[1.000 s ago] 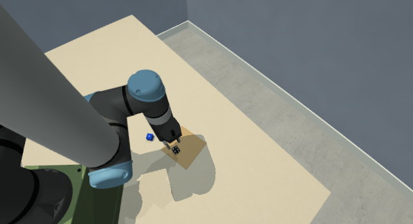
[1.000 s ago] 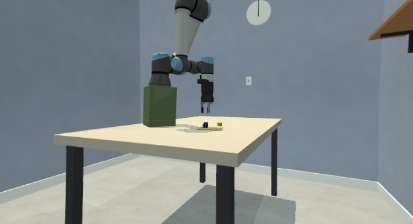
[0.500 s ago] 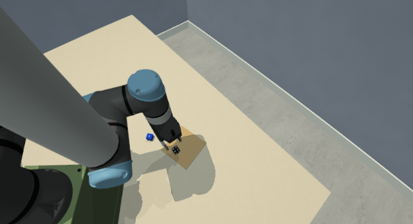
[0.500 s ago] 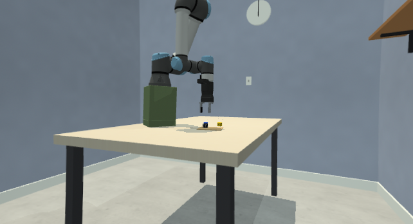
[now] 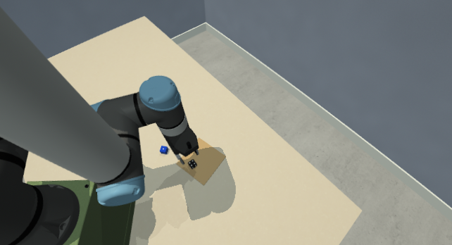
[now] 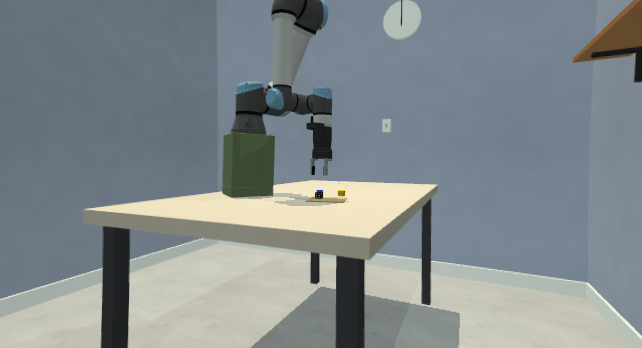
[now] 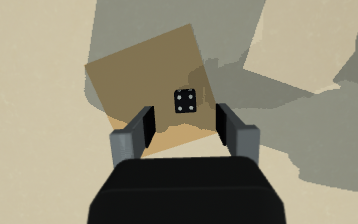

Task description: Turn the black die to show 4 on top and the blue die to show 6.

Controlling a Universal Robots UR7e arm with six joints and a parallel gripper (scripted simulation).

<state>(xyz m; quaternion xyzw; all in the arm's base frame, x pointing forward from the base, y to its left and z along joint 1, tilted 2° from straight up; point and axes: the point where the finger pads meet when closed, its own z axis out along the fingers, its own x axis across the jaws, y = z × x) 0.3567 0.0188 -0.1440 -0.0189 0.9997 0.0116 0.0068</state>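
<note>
My gripper is now 120 mm to the right of the blue die, 100 mm above it and 60 mm past it. From my hand the other things lie so: tan mat (110 mm below, 40 mm ahead); then yellow die (160 mm to the left, 100 mm below, 20 mm ahead); then black die (100 mm below).
</note>
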